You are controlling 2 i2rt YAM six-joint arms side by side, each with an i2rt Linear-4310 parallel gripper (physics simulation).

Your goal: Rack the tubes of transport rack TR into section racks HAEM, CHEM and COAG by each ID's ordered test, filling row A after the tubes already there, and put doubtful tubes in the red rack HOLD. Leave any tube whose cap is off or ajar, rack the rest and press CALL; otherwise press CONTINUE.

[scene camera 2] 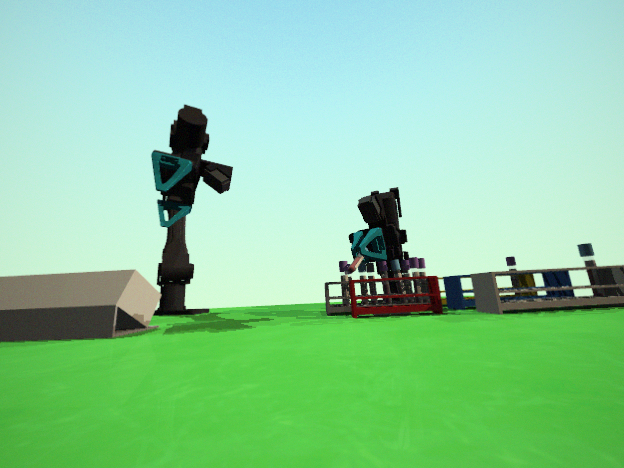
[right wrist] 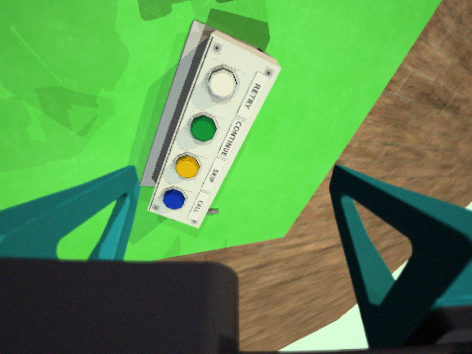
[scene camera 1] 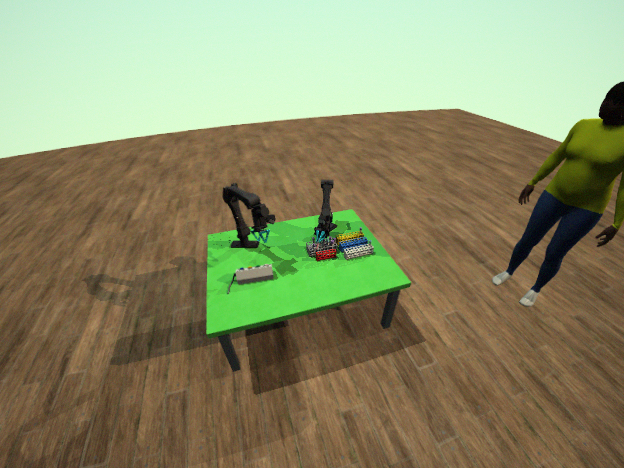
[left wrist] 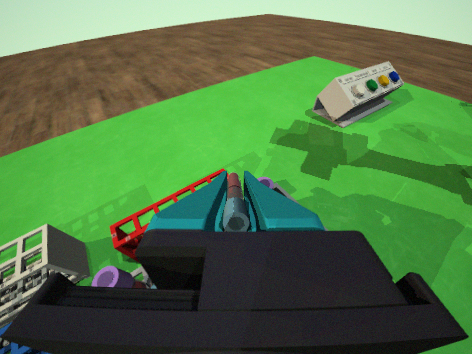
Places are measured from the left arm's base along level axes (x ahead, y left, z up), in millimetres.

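Pixels of known places: left gripper, between the fingertips: (scene camera 2: 355, 251) (scene camera 1: 317, 242) (left wrist: 235, 177); right gripper, between the fingertips: (scene camera 2: 162, 210) (right wrist: 234, 176) (scene camera 1: 262, 242) (left wrist: 451, 1); right arm's base, origin of its link: (scene camera 2: 171, 313) (scene camera 1: 245, 244).
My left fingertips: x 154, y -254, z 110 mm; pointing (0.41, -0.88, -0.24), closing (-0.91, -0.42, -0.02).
Ahead of a thing's pixels: the offset from my left fingertips to its top centre. "spot": to the spot under its first point.
My left gripper (scene camera 1: 319, 237) (scene camera 2: 358, 256) (left wrist: 235, 177) is shut on a blue-grey-capped tube {0 mm ahead, 3 mm left, 11 mm up} (scene camera 2: 355, 263) (left wrist: 234, 190) with a reddish body. The tube is tilted, low over the grey transport rack {spot: 23 mm back, 45 mm right, 55 mm down} (scene camera 1: 310, 250) (scene camera 2: 326, 298) and behind the red HOLD rack {63 mm ahead, 16 mm left, 53 mm down} (scene camera 1: 326, 255) (scene camera 2: 437, 294) (left wrist: 117, 236) in scene camera 2. Several purple- and blue-capped tubes stand in the transport rack. The white {199 mm ahead, 193 mm left, 53 mm down} (scene camera 1: 359, 250) (scene camera 2: 486, 293), blue {127 mm ahead, 230 mm left, 53 mm down} (scene camera 1: 353, 245) (scene camera 2: 457, 292) and yellow {61 mm ahead, 270 mm left, 53 mm down} (scene camera 1: 350, 235) section racks lie to its right. My right gripper (scene camera 1: 261, 235) (scene camera 2: 163, 195) (right wrist: 234, 176) is open and empty. IDs are unreadable.
The button box {138 mm back, 419 mm right, 26 mm down} (scene camera 1: 255, 273) (scene camera 2: 60, 292) (left wrist: 335, 99) stands at the left of the table, with a green CONTINUE button {142 mm back, 386 mm right, 35 mm down} (right wrist: 203, 128) and a blue CALL button {197 mm back, 470 mm right, 35 mm down} (right wrist: 174, 199). A cable {spot: 198 mm back, 564 mm right, 105 mm down} (scene camera 1: 230, 283) lies beside it. A person (scene camera 1: 579, 161) stands right of the table.
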